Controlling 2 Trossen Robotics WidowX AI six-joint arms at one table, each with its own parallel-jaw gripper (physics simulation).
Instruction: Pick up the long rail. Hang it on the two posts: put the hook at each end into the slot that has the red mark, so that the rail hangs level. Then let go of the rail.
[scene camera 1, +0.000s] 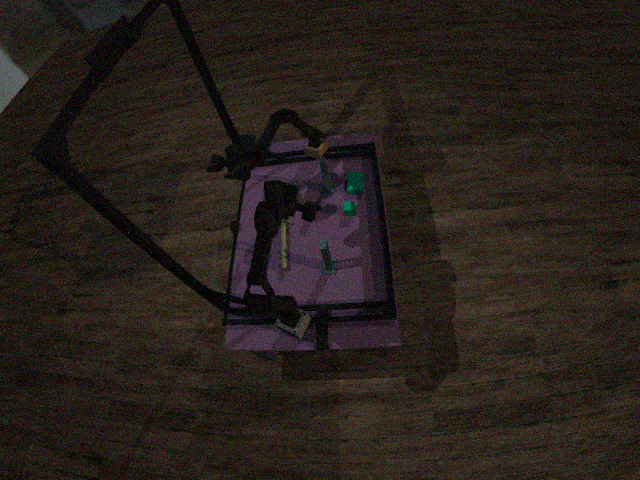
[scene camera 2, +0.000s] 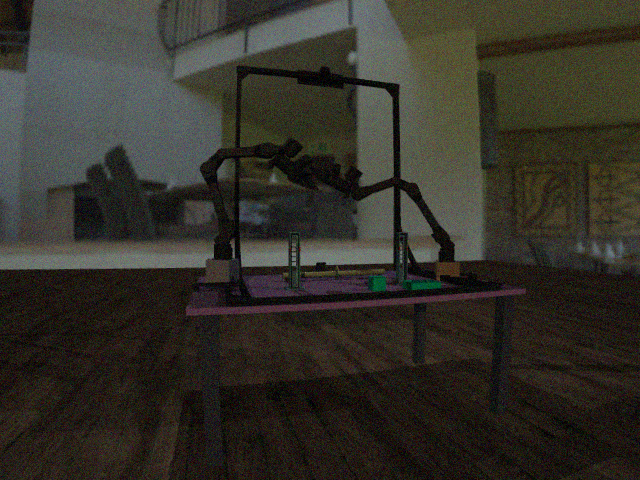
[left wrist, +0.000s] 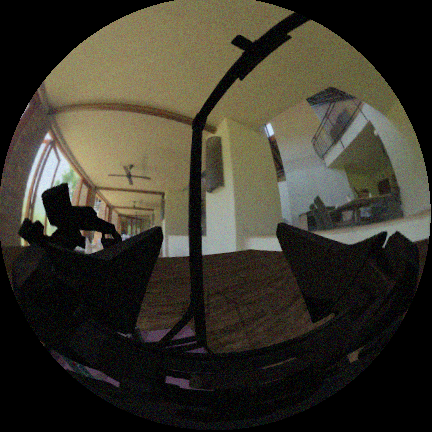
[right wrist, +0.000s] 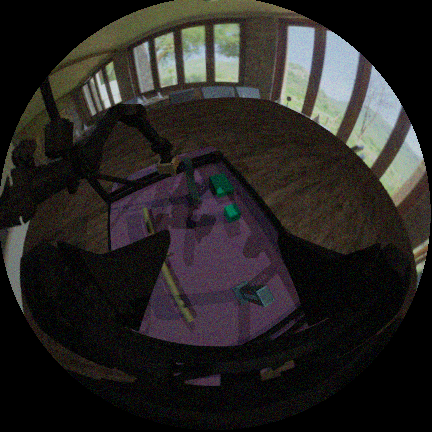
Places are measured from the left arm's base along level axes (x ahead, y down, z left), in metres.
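Where they show: left gripper, fingertip midpoint: (scene camera 1: 214, 173) (scene camera 2: 311, 168) (left wrist: 220, 230); right gripper, fingertip midpoint: (scene camera 1: 302, 200) (scene camera 2: 316, 189) (right wrist: 225, 236); left arm's base, origin of the base link: (scene camera 1: 315, 143) (scene camera 2: 447, 261) (right wrist: 166, 159); right arm's base, origin of the base link: (scene camera 1: 290, 318) (scene camera 2: 222, 259).
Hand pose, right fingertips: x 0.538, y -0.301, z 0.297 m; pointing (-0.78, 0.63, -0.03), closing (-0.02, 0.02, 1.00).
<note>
Each offset is from my right fingertips to the top centre of the thing.
The long yellow rail @(dy +0.318, dx -0.043, dz -0.209 m) (scene camera 1: 284, 248) (scene camera 2: 333, 273) (right wrist: 175, 287) lies on the purple table (scene camera 1: 338, 291) (scene camera 2: 356, 303), apart from both posts. One upright green-grey post @(dy +0.168, dx +0.060, dz +0.093 m) (scene camera 1: 325, 255) (scene camera 2: 294, 260) (right wrist: 262, 295) and another post @(dy +0.168, dx -0.335, dz -0.122 m) (scene camera 1: 326, 175) (scene camera 2: 401, 258) (right wrist: 190, 180) stand on the table. Small reddish marks show on them in scene camera 2; the exact slots are too dim to tell. My left gripper (left wrist: 220, 230) is open and empty, raised and facing away from the rail. My right gripper (right wrist: 225, 236) is open and empty, high above the table, with the rail partly hidden behind one finger.
A larger flat green block @(dy +0.352, dx -0.410, dz +0.001 m) (scene camera 1: 354, 182) (scene camera 2: 421, 284) (right wrist: 221, 184) and a smaller green block @(dy +0.332, dx -0.245, dz +0.048 m) (scene camera 1: 349, 208) (scene camera 2: 377, 282) (right wrist: 232, 212) lie near the farther post in scene camera 1. A black frame (scene camera 1: 136, 235) (scene camera 2: 396, 155) (left wrist: 196, 200) rises over the table. The raised arms overlap in scene camera 2.
</note>
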